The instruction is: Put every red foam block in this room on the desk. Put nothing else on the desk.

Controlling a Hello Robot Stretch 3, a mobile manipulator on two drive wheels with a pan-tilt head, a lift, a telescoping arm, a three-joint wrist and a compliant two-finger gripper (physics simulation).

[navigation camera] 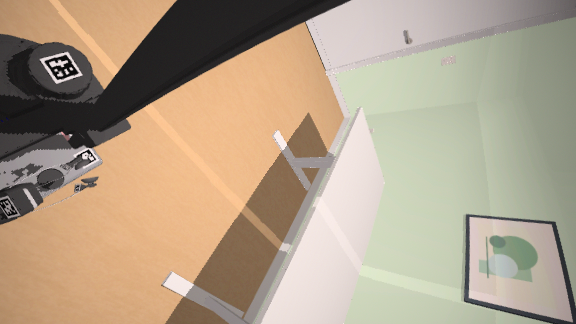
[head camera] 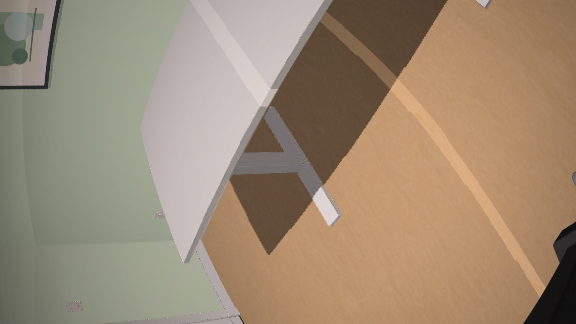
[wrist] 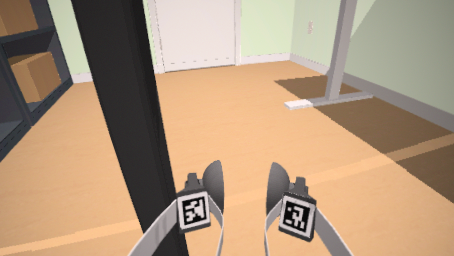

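Where they show: gripper, fingertip midpoint: [navigation camera: 93, 168] [wrist: 245, 180]; robot's base at its link origin: [navigation camera: 50, 176].
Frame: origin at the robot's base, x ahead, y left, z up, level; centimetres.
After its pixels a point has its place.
The desk [head camera: 200, 100] @(x 80.8, y 92.6, z 72.0 cm) [navigation camera: 350, 200] @(x 81.4, y 92.0, z 72.0 cm) has a pale, bare top in the part that shows, running along the green wall. Its grey leg [wrist: 340, 50] @(x 81.5, y 132.3, z 35.6 cm) and white-ended foot stand on the floor at the upper right of the wrist view. My gripper [wrist: 245, 180] @(x 2.0, y 9.6, z 49.3 cm) [navigation camera: 89, 171] @(x 2.0, y 9.6, z 49.3 cm) is open and empty. Its two fingers stand apart low in the wrist view, above the floor and away from the desk. No red foam block can be made out in these views.
A dark shelf unit [wrist: 17, 90] @(x -114.7, y 125.0, z 23.8 cm) holding brown boxes [wrist: 37, 77] @(x -123.4, y 156.6, z 22.9 cm) stands at the left of the wrist view. A white door [wrist: 195, 35] @(x -12.1, y 239.1, z 34.3 cm) [navigation camera: 370, 30] @(x 2.7, y 242.2, z 61.0 cm) is in the far wall. A framed picture [head camera: 25, 50] @(x 126.5, y 112.1, z 143.6 cm) [navigation camera: 515, 265] @(x 128.6, y 102.4, z 153.6 cm) hangs above the desk. My black mast [wrist: 120, 100] @(x -6.9, y 11.6, z 55.9 cm) crosses the wrist view.
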